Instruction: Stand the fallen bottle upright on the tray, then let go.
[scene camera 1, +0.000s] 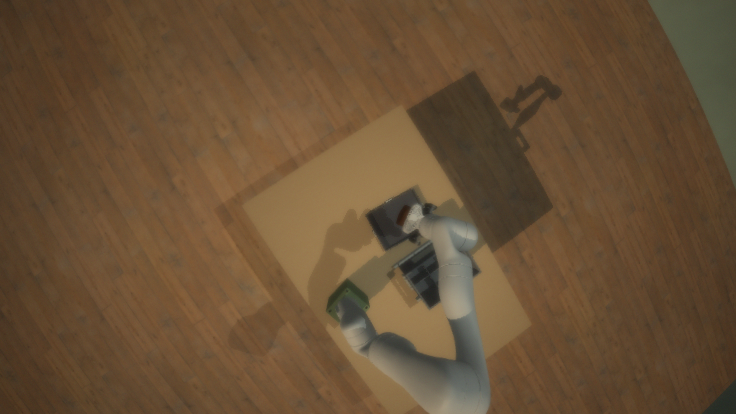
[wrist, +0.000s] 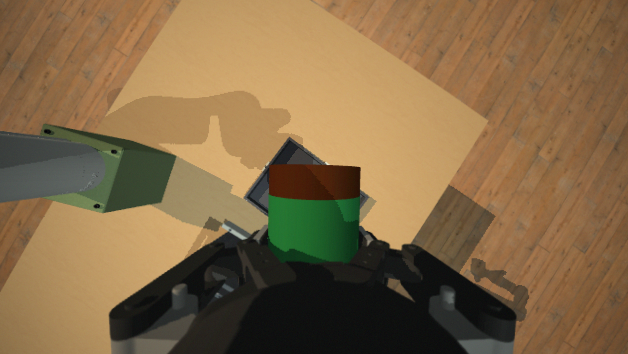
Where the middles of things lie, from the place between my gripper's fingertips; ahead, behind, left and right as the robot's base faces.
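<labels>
Bottle (wrist: 313, 210) visible, 1 cm above my hand and 1 cm to the right of it.
</labels>
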